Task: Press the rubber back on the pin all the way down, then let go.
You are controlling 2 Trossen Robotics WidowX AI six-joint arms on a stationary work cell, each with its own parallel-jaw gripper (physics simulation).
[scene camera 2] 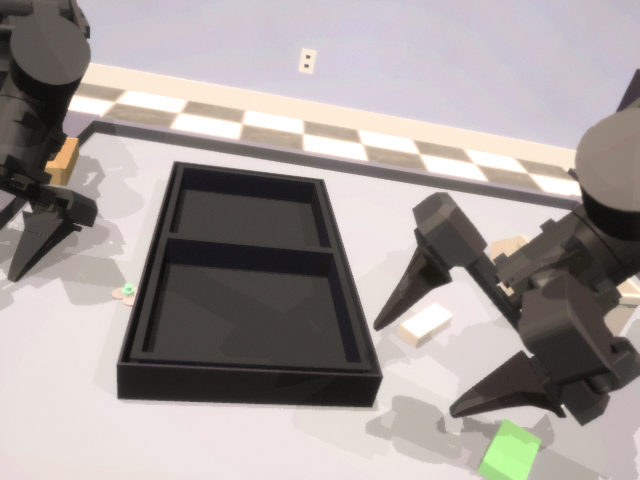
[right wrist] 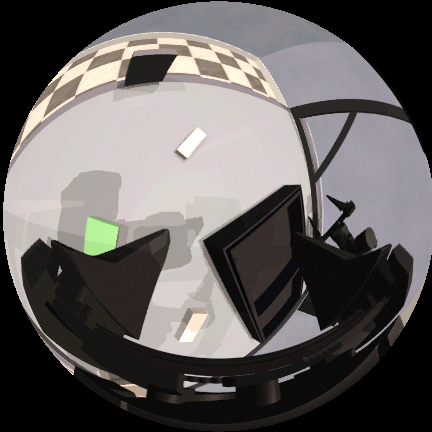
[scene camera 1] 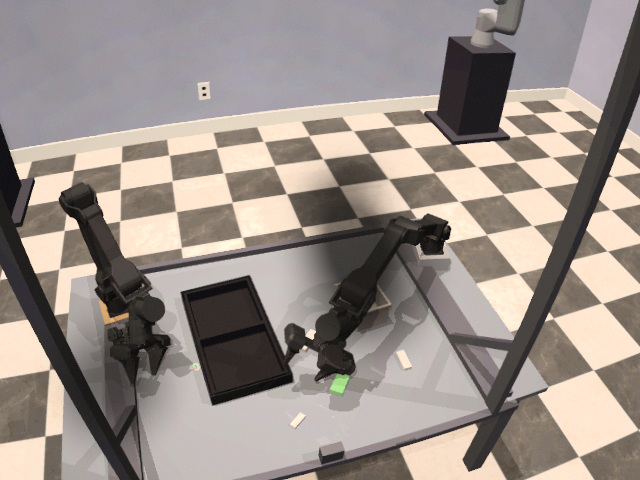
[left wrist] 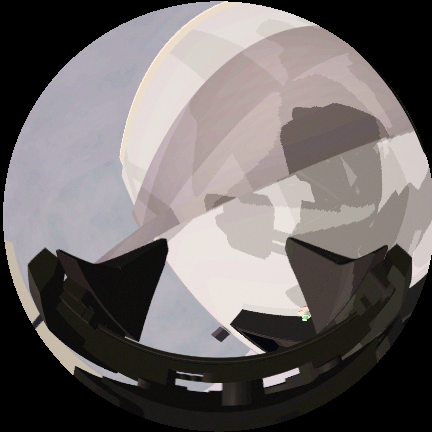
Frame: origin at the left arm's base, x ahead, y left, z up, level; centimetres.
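Where they show: left gripper, fingertip midpoint: (right wrist: 317,205) (scene camera 1: 143,379) (left wrist: 227,244); right gripper, fingertip midpoint: (scene camera 2: 413,371) (right wrist: 233,237) (scene camera 1: 299,372); left arm's base at its link origin: (scene camera 1: 118,307); right arm's base at its link origin: (scene camera 1: 431,248).
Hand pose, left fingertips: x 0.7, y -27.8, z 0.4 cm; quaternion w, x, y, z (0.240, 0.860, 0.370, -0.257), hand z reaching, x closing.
Each offset is from my left fingertips to the top centre of the thing. "*": to the spot under its first point.
A small mint-green rubber back @[* dx +13.4, dy +0.1, dz -1.6 cm] (scene camera 1: 194,365) (scene camera 2: 128,289) (left wrist: 305,317) sits on top of the pin @[dx +13.4, dy +0.7, dz -1.9 cm] (scene camera 2: 118,293), whose pinkish rounded lobes lie flat on the table close to the tray's left side. The views are too small to show how far down the rubber back sits. My left gripper (scene camera 1: 143,377) (left wrist: 227,244) is open and empty, above the table to the left of the pin and apart from it. My right gripper (scene camera 1: 301,372) (scene camera 2: 414,372) (right wrist: 233,237) is open and empty, on the tray's other side. The pin does not show in the right wrist view.
A black two-compartment tray @[dx +26.0, dy +5.0, dz +0.9 cm] (scene camera 1: 253,390) (scene camera 2: 248,386) stands mid-table between the grippers. A green block @[dx +44.5, dy -20.9, dz -1.5 cm] (scene camera 1: 339,384) (scene camera 2: 511,449) (right wrist: 101,236) lies near my right gripper, with several cream blocks around it. An orange block (scene camera 1: 112,313) (scene camera 2: 64,160) is behind my left gripper.
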